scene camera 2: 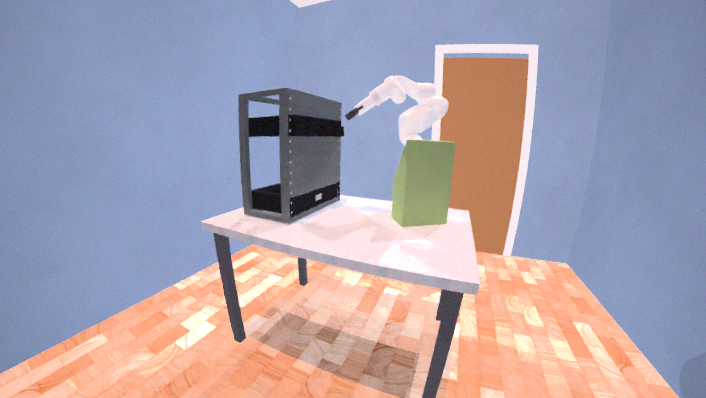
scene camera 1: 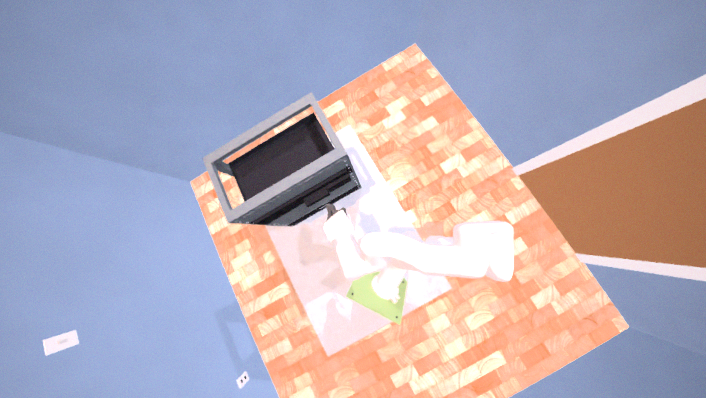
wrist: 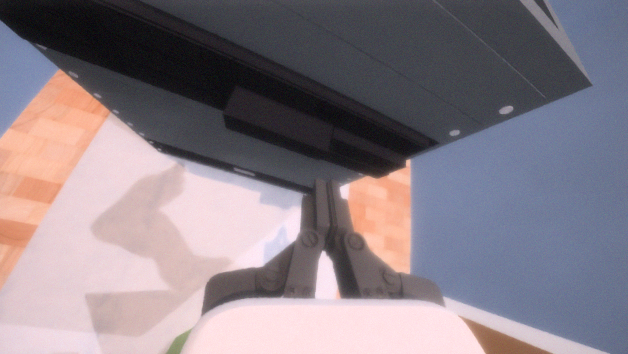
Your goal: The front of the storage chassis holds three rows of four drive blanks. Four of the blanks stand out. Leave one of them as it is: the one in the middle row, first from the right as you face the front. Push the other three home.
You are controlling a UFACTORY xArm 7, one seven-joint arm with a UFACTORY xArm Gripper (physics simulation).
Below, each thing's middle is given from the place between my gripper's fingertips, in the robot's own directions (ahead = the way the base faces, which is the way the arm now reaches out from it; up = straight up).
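The rack (scene camera 1: 293, 175) is below my hand by 19 cm, and it is also 24 cm ahead of my hand and 6 cm to the left of it.
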